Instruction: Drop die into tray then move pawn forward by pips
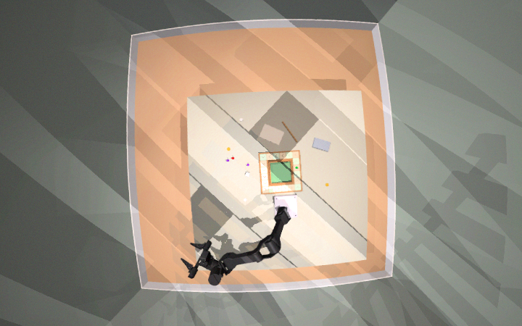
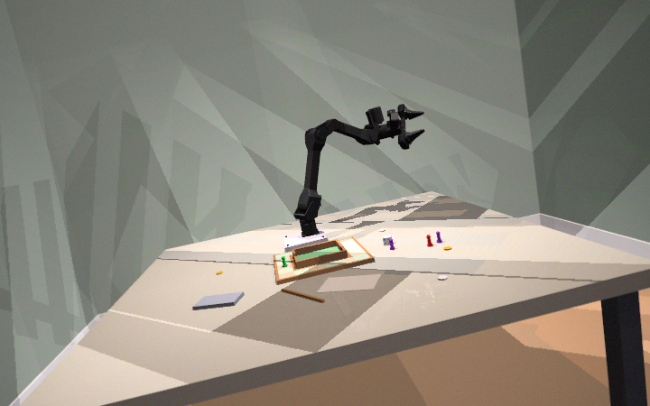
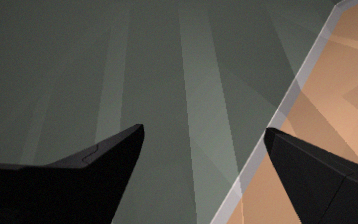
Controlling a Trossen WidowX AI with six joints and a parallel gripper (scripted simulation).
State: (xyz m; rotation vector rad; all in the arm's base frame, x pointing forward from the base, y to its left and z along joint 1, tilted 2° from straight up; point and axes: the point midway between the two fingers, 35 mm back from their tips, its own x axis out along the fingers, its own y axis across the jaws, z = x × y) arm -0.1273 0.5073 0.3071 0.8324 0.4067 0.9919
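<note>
Right now the die is 36 cm ahead of my gripper tip, 30 cm to the right of it and 34 cm below it. The rest, counted from my gripper tip: red pawn: 47 cm ahead, 20 cm to the right, 34 cm below; green dice tray: 37 cm ahead, 52 cm to the right, 34 cm below; green pawn: 40 cm ahead, 63 cm to the right, 32 cm below.
</note>
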